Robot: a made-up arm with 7 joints. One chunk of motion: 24 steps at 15 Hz.
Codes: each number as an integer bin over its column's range. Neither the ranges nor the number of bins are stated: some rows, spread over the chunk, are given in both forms.
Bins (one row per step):
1: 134 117 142 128 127 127
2: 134 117 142 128 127 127
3: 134 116 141 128 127 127
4: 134 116 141 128 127 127
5: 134 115 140 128 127 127
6: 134 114 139 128 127 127
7: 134 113 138 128 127 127
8: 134 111 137 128 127 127
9: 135 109 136 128 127 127
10: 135 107 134 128 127 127
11: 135 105 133 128 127 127
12: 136 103 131 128 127 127
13: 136 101 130 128 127 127
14: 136 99 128 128 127 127
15: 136 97 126 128 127 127
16: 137 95 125 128 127 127
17: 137 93 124 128 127 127
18: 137 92 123 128 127 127
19: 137 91 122 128 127 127
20: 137 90 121 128 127 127
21: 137 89 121 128 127 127
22: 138 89 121 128 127 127
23: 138 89 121 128 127 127
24: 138 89 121 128 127 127
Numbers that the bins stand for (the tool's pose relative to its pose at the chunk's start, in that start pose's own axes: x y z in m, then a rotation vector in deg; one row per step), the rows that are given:
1: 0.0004 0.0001 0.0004 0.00 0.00 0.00
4: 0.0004 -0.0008 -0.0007 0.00 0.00 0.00
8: 0.0004 -0.0055 -0.0049 0.00 0.00 0.00
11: 0.0012 -0.0112 -0.0092 0.00 0.00 0.00
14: 0.0020 -0.0168 -0.0145 0.00 0.00 0.00
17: 0.0028 -0.0225 -0.0187 0.00 0.00 0.00
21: 0.0028 -0.0262 -0.0219 0.00 0.00 0.00
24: 0.0036 -0.0262 -0.0219 0.00 0.00 0.00
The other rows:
2: 0.0004 0.0001 0.0004 0.00 0.00 0.00
3: 0.0004 -0.0008 -0.0007 0.00 0.00 0.00
5: 0.0004 -0.0018 -0.0018 0.00 0.00 0.00
6: 0.0004 -0.0027 -0.0028 0.00 0.00 0.00
7: 0.0004 -0.0036 -0.0039 0.00 0.00 0.00
9: 0.0012 -0.0074 -0.0060 0.00 0.00 0.00
10: 0.0012 -0.0093 -0.0081 0.00 0.00 0.00
12: 0.0020 -0.0131 -0.0113 0.00 0.00 0.00
13: 0.0020 -0.0149 -0.0124 0.00 0.00 0.00
15: 0.0020 -0.0187 -0.0166 0.00 0.00 0.00
16: 0.0028 -0.0206 -0.0176 0.00 0.00 0.00
18: 0.0028 -0.0234 -0.0198 0.00 0.00 0.00
19: 0.0028 -0.0244 -0.0208 0.00 0.00 0.00
20: 0.0028 -0.0253 -0.0219 0.00 0.00 0.00
22: 0.0036 -0.0262 -0.0219 0.00 0.00 0.00
23: 0.0036 -0.0262 -0.0219 0.00 0.00 0.00

